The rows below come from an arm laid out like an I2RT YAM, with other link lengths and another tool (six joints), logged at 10 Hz.
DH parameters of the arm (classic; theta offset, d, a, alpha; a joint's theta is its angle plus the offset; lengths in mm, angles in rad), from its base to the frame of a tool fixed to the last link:
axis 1: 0 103.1 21.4 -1.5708
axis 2: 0 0 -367 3.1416
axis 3: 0.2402 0 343 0
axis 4: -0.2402 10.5 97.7 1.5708
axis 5: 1.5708 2 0 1.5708
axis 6: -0.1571 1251 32.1 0.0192
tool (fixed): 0 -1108.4 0 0
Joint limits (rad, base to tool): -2.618..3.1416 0..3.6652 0..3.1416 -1.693..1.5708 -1.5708..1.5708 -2.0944..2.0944
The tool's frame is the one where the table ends.
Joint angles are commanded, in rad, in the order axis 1, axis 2, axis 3, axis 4, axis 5, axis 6. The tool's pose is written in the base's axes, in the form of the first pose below.
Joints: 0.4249, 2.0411, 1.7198, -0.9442, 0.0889, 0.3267
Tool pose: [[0.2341 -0.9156 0.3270 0.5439], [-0.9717 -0.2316 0.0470 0.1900], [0.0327 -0.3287 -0.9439 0.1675], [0 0 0 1]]
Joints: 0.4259, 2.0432, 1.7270, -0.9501, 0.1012, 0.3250
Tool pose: [[0.2329 -0.9145 0.3310 0.5449], [-0.9715 -0.2344 0.0357 0.1892], [0.0449 -0.3299 -0.9430 0.1693], [0 0 0 1]]
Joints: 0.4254, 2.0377, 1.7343, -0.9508, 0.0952, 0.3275
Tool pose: [[0.2315 -0.9118 0.3391 0.5459], [-0.9722 -0.2298 0.0457 0.1903], [0.0362 -0.3403 -0.9396 0.1749], [0 0 0 1]]
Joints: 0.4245, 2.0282, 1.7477, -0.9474, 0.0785, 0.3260
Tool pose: [[0.2368 -0.9043 0.3552 0.5485], [-0.9714 -0.2265 0.0709 0.1934], [0.0163 -0.3618 -0.9321 0.1850], [0 0 0 1]]
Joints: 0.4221, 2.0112, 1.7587, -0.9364, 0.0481, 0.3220
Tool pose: [[0.2486 -0.8925 0.3765 0.5511], [-0.9685 -0.2221 0.1129 0.1976], [-0.0172 -0.3927 -0.9195 0.1986], [0 0 0 1]]
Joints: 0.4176, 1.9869, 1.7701, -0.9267, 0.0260, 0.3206
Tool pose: [[0.2549 -0.8775 0.4061 0.5531], [-0.9660 -0.2119 0.1483 0.1990], [-0.0441 -0.4301 -0.9017 0.2169], [0 0 0 1]]
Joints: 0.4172, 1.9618, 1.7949, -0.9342, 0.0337, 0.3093
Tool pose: [[0.2629 -0.8567 0.4437 0.5543], [-0.9640 -0.2147 0.1566 0.1978], [-0.0389 -0.4690 -0.8824 0.2414], [0 0 0 1]]
